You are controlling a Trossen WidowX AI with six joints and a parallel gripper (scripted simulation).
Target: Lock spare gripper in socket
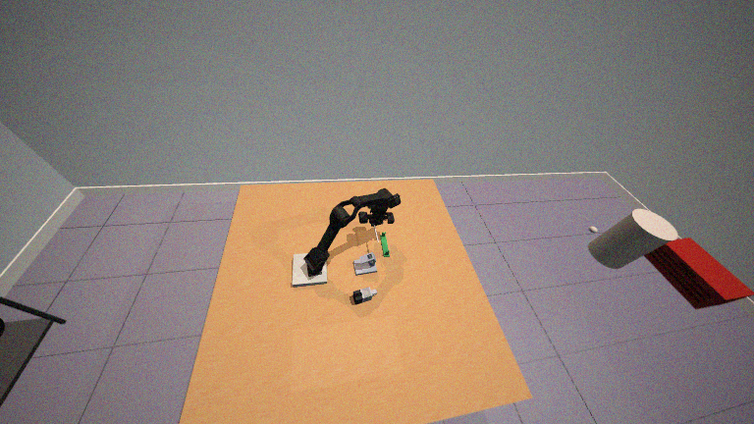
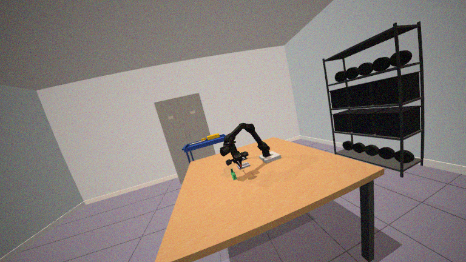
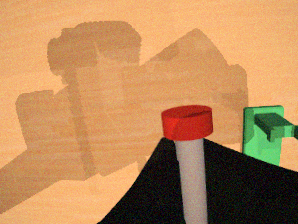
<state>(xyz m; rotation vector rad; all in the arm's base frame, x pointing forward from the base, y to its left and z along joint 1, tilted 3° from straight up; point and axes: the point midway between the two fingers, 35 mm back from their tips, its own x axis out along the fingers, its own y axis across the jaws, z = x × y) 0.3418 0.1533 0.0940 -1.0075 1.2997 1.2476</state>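
My gripper tip is now 6 cm short of the green strip, 9 cm to the left of it and 6 cm above it. From my gripper tip the other things lie so: spare gripper (13 cm behind, 34 cm to the right, 6 cm below); grey mount (8 cm behind, 18 cm to the right, 4 cm below).
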